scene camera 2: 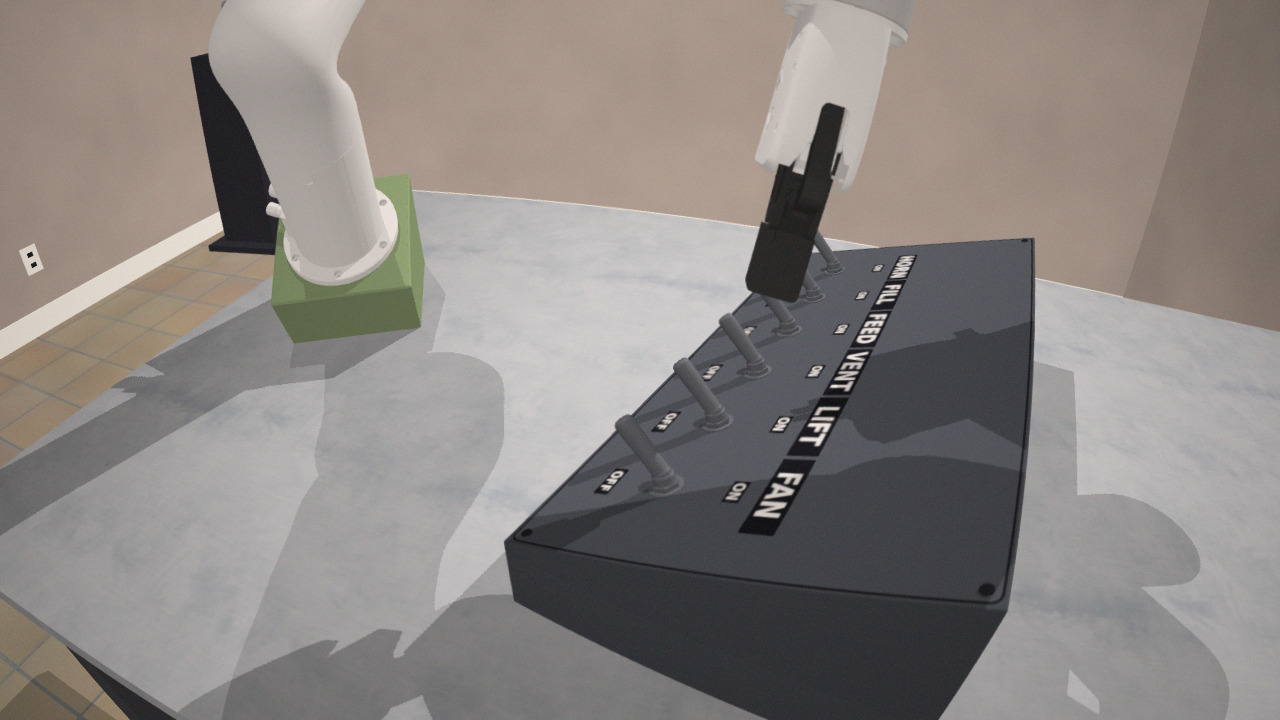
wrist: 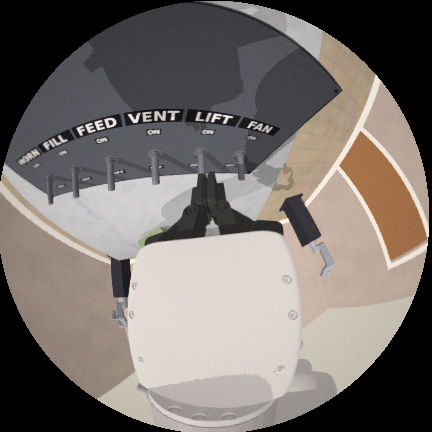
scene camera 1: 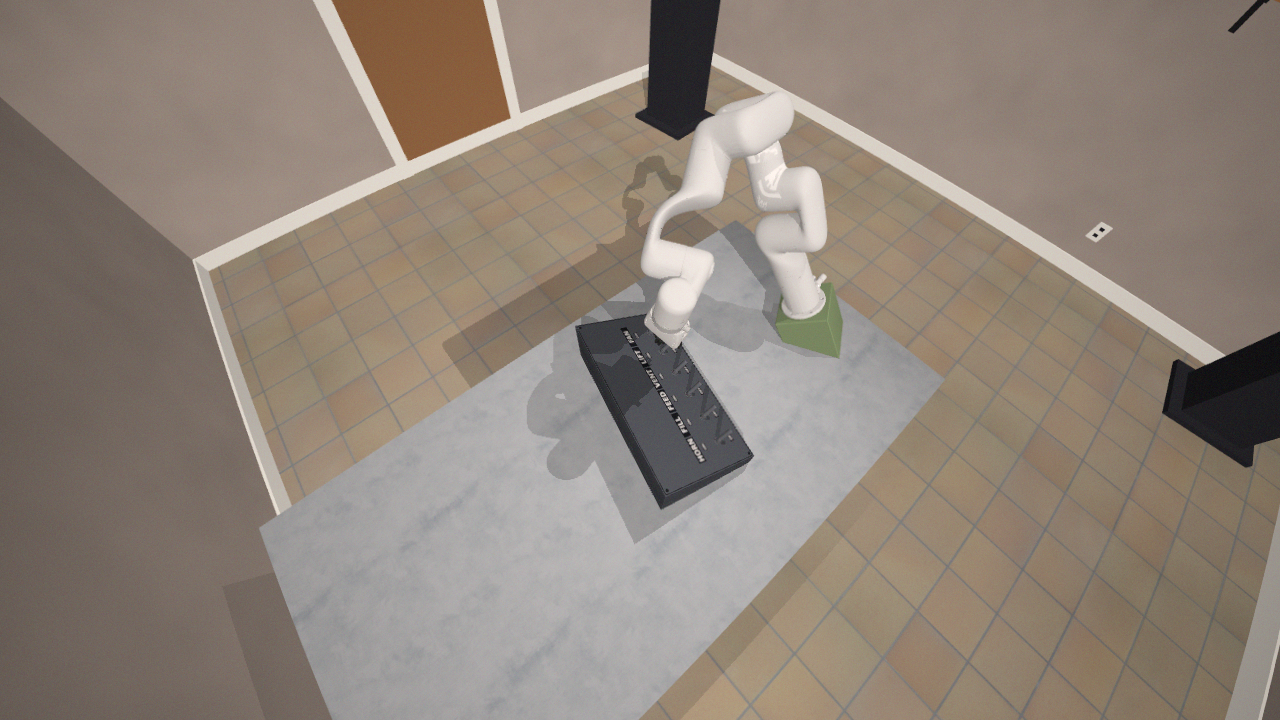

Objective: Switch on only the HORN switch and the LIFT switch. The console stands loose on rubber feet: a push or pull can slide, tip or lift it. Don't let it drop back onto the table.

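Pixels of known places: gripper, fingertip midpoint: [scene camera 2: 769,294] [wrist: 208,183] [scene camera 1: 660,339]; arm's base, link origin: [scene camera 2: 341,235] [scene camera 1: 803,303].
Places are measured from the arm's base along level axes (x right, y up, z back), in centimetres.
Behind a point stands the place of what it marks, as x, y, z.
The dark console [scene camera 1: 666,461] {-2.8, 2.6, -64.2} [scene camera 2: 930,519] {32.4, 2.6, -52.1} [wrist: 175,65] {18.4, 1.8, -54.5} stands on the table with its row of grey levers. The LIFT lever [scene camera 2: 700,392] {19.5, -0.4, -39.4} [wrist: 201,161] {19.2, -0.7, -40.1} leans to its OFF side. The HORN lever [scene camera 2: 828,254] {-7.6, -0.9, -49.1} [wrist: 50,190] {-7.7, -0.5, -48.5} also leans to OFF, as do the FAN [scene camera 2: 646,450] {26.2, -0.2, -37.1} [wrist: 241,166] {25.8, -0.2, -37.4} and VENT [scene camera 2: 743,343] {12.7, -0.4, -41.7} [wrist: 155,167] {12.4, -0.3, -42.0} levers. My gripper [scene camera 2: 774,297] {18.8, 6.7, -43.0} [wrist: 208,183] {18.8, 6.7, -43.0} is shut and empty. Its tips are in line with the LIFT lever in the wrist view and hide the end of it. Whether they touch it I cannot tell.
The FEED lever [wrist: 111,174] {5.8, -0.3, -44.1} and FILL lever [wrist: 75,182] {-1.0, -0.4, -46.4} stand between VENT and HORN and lean to OFF. The green arm base [scene camera 1: 810,333] {-7.0, -3.4, -5.0} [scene camera 2: 349,311] {4.0, -6.7, -2.3} stands on the grey table [scene camera 1: 447,537] {24.1, -11.2, -111.5} [scene camera 2: 537,241] {-27.1, -11.2, -12.7}, on the console's OFF side.
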